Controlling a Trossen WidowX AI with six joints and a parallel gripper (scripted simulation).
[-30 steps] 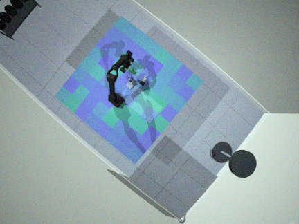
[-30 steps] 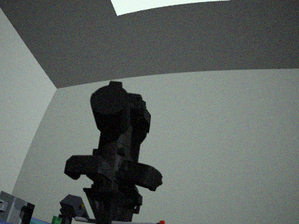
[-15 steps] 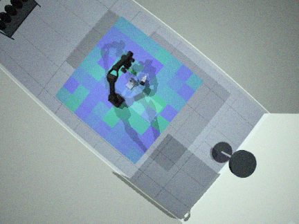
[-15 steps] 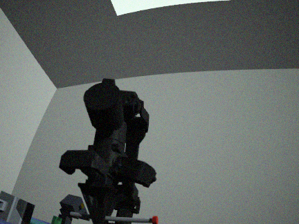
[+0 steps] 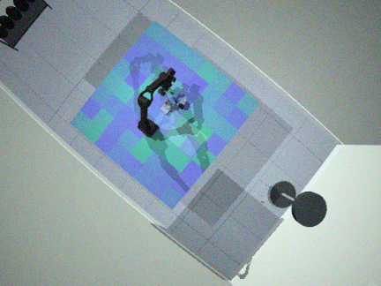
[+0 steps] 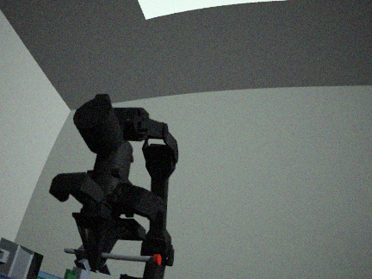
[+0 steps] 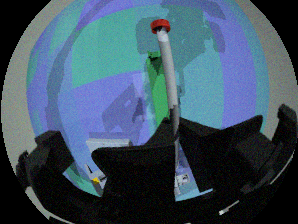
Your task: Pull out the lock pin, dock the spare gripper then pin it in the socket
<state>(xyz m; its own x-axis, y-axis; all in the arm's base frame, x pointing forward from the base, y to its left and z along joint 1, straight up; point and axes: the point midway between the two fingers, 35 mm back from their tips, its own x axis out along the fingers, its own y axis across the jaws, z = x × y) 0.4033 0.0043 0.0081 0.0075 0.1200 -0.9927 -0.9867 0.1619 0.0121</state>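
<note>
The green upright piece lies 3 cm below my gripper tip and 2 cm to the left of it. Round my gripper tip: spare gripper 18 cm to the right, 4 cm behind, 3 cm below; mount 13 cm behind, 7 cm to the right, 1 cm below.
</note>
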